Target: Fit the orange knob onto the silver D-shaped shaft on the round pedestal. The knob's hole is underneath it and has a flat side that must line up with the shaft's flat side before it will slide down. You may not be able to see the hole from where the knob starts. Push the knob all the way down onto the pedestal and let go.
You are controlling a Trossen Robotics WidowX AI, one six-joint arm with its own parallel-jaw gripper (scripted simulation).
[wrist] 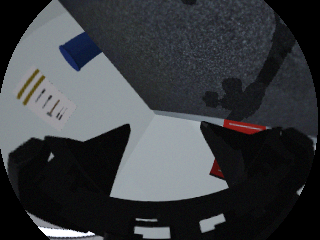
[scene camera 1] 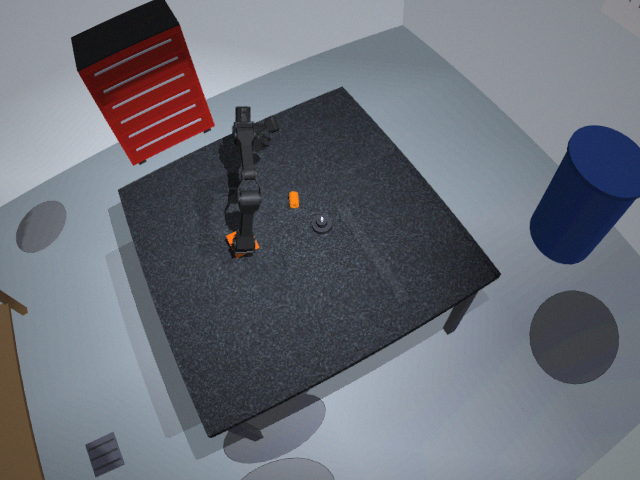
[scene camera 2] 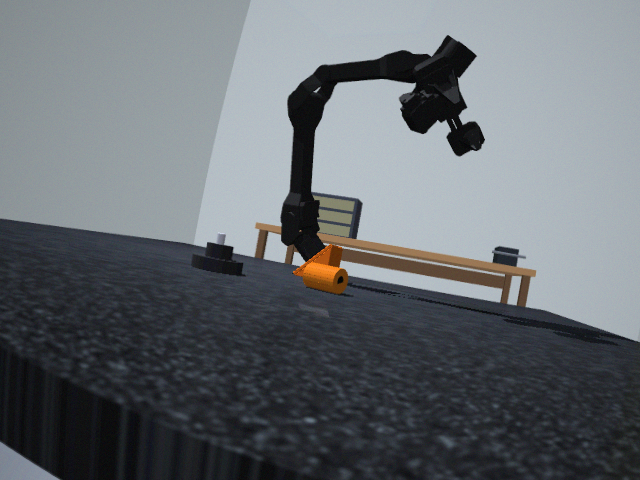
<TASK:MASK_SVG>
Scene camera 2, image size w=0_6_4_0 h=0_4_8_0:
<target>my gripper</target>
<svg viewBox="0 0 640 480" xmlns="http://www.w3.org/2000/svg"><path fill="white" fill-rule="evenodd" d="M440 53L414 67L413 74L422 91L419 92L420 95L413 92L401 95L399 100L402 103L402 108L400 110L402 111L402 118L409 129L420 134L425 134L437 120L440 123L447 121L452 132L448 132L446 138L456 156L460 157L471 150L477 151L481 149L485 138L480 126L476 122L469 121L466 124L464 123L464 125L462 124L459 115L468 107L460 92L458 77L449 58Z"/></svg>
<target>orange knob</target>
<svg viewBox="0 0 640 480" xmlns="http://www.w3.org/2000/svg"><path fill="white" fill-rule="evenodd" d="M305 267L303 272L305 286L334 294L342 294L348 284L348 273L345 269L313 262Z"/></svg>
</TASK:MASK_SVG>
